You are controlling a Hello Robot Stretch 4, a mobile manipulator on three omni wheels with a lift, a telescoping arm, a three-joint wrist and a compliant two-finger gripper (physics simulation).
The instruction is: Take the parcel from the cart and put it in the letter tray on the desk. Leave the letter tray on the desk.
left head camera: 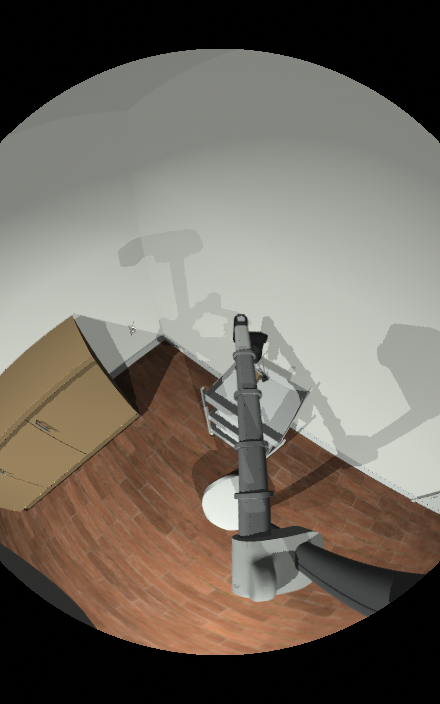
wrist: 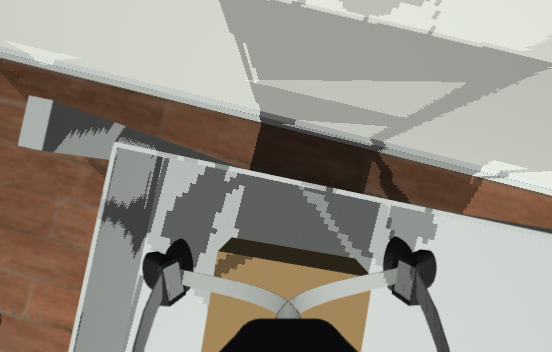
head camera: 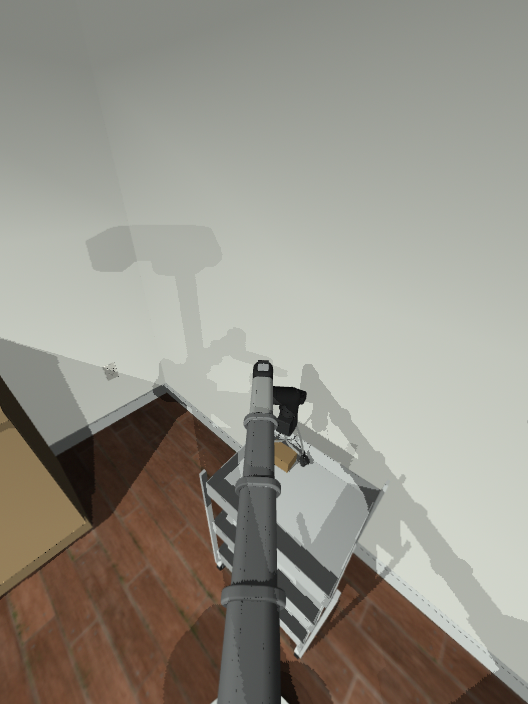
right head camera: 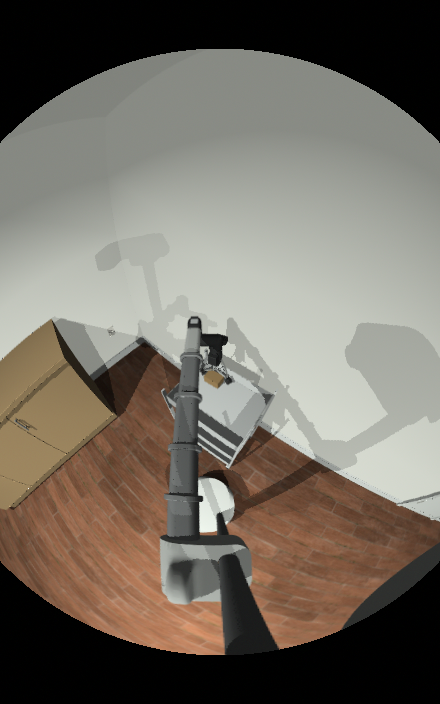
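Where they show: gripper, fingertip midpoint: (wrist: pixel 287 259); robot's base at its link origin: (left head camera: pixel 232 501) (right head camera: pixel 204 503).
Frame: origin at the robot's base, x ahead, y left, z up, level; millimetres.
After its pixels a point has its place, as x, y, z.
Note:
The parcel, a tan box (head camera: pixel 283 456) @(662, -82, 685) (left head camera: pixel 257 375) @(667, -117, 684) (right head camera: pixel 213 379) @(657, -78, 685) (wrist: pixel 225 320) @(694, -46, 685), lies near one end of the top shelf of the white cart (head camera: pixel 306 494) @(560, -158, 635) (left head camera: pixel 285 402) @(521, -263, 635) (right head camera: pixel 243 404) @(530, -232, 635) (wrist: pixel 480 285) @(625, -204, 635). My gripper (right head camera: pixel 215 373) @(700, -88, 635) (wrist: pixel 287 259) @(700, -88, 635) is open, pointing down over the parcel. In the wrist view its two fingertips stand on either side of the box, with gaps between them and its sides. The height of the fingertips against the box is hard to tell. The arm hides part of the parcel in the head view. The letter tray and a desk that I can recognise do not show.
The wall (head camera: pixel 341 255) @(877, -204, 1310) (wrist: pixel 125 50) @(1084, 42, 302) runs close behind the cart. A tan cabinet with handles (left head camera: pixel 77 404) @(452, 967, 631) (right head camera: pixel 62 404) @(483, 939, 578) stands to the left on the wooden floor (left head camera: pixel 155 493) @(17, 582, -28). The extended arm (head camera: pixel 255 545) @(266, 1, 1048) (left head camera: pixel 251 467) @(149, 6, 1050) (right head camera: pixel 184 467) @(156, -5, 1050) crosses in front of the cart.

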